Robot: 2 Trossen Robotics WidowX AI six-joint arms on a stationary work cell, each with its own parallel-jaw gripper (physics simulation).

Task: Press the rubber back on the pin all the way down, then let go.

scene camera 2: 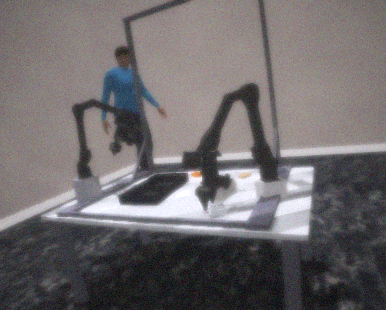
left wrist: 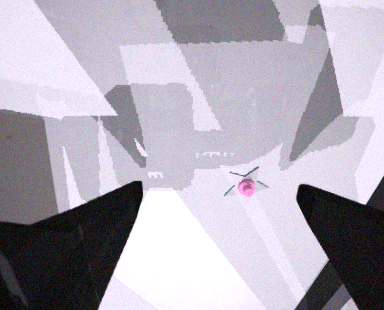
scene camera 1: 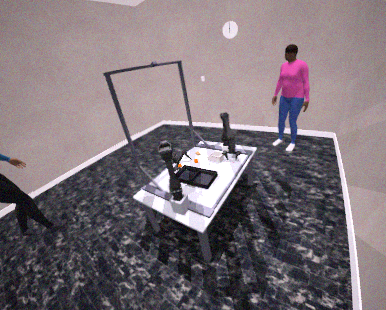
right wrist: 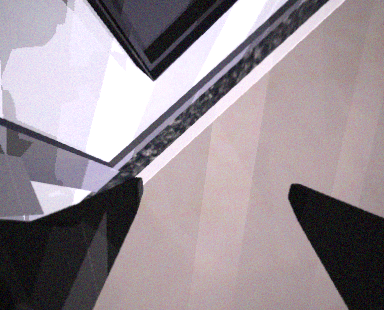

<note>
My left gripper is open, holding nothing. My right gripper is open and holds nothing. Further things: a black tray, a white box and a dark frame.
My left gripper also shows in the left wrist view.
</note>
